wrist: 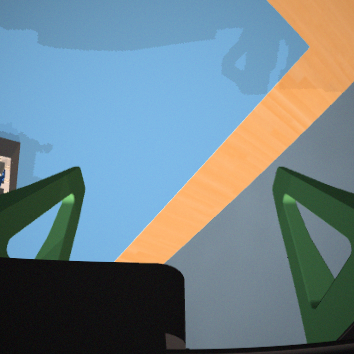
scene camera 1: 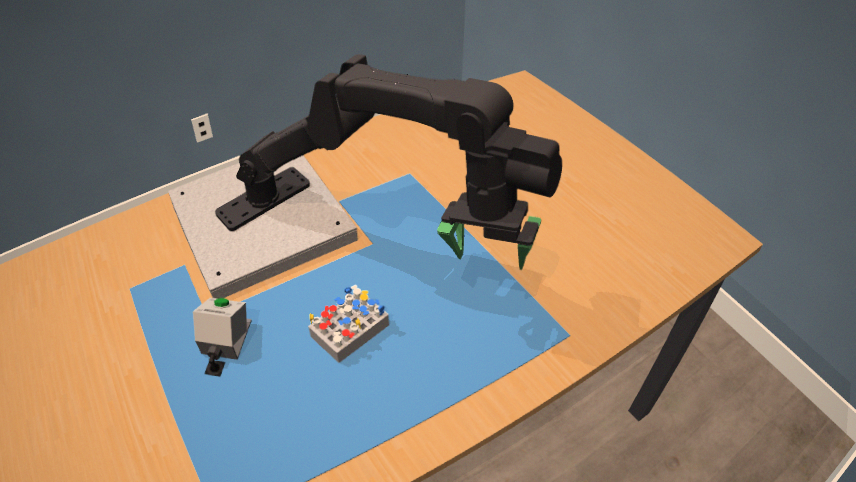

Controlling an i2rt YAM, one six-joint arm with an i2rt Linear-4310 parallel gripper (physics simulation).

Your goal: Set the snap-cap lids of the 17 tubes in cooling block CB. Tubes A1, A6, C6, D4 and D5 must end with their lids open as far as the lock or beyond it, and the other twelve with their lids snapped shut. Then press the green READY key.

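Pixels of known places: gripper, fingertip midpoint: [wrist: 178,177] [scene camera 1: 491,262]; arm's base, origin of the base link: [scene camera 1: 263,199].
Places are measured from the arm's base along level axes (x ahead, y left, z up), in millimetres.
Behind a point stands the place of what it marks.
The grey cooling block [scene camera 1: 339,354] {z -22, x 389, y -110 mm} [wrist: 14,167] {z -31, x 387, y -26 mm} stands on the blue mat, and part of it shows at the left edge of the wrist view. It holds many small tubes with red, blue, white and yellow snap-cap lids [scene camera 1: 347,311] {z 2, x 345, y -54 mm}. Several lids stand up and others look lower; which tube is which, and which lids are snapped, is too small to tell. The green READY key [scene camera 1: 221,302] {z 29, x 205, y -214 mm} sits on top of a beige box [scene camera 1: 219,326] {z 23, x 242, y -243 mm} left of the block. My gripper [scene camera 1: 491,263] {z 111, x 495, y 116 mm} [wrist: 178,177] {z 111, x 495, y 116 mm} is open and empty, high above the mat and to the right of the block.
The blue mat [scene camera 1: 287,413] {z -43, x 410, y -238 mm} [wrist: 135,110] {z -43, x 489, y 76 mm} lies on the wooden table [scene camera 1: 628,197] {z -47, x 491, y 613 mm} [wrist: 220,175] {z -46, x 619, y 31 mm}. The arm's base stands on a stone-coloured slab [scene camera 1: 197,221] {z 1, x -41, y -138 mm} behind the block. A small black part [scene camera 1: 214,366] {z -33, x 261, y -283 mm} sticks out at the front of the key box. Grey walls stand behind the table.
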